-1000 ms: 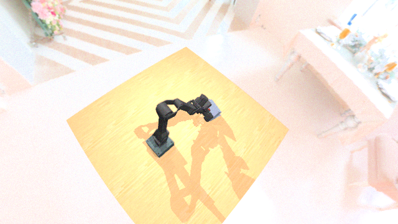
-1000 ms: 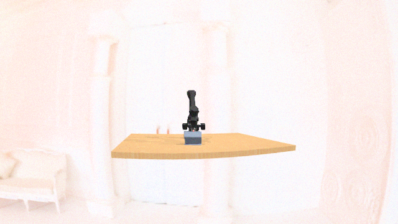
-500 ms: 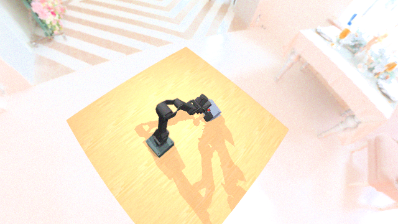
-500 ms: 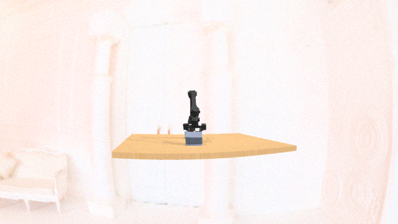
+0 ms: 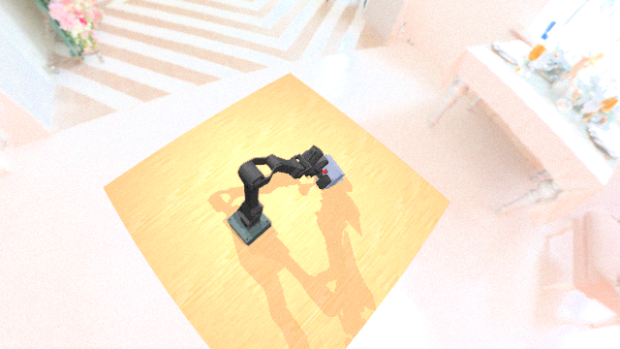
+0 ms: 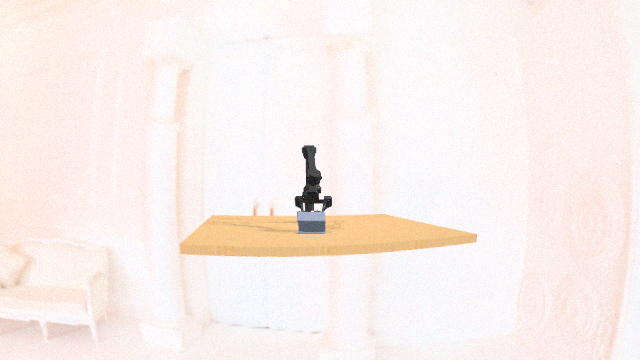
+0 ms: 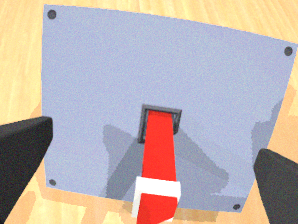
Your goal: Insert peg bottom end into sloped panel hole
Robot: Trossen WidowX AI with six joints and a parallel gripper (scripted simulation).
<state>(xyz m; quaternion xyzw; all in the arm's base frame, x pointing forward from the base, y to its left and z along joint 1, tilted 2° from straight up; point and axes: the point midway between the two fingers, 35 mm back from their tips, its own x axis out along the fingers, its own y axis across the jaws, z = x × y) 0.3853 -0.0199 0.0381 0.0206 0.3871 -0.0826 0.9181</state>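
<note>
Right now my gripper tip is 10 mm past the peg.
</note>
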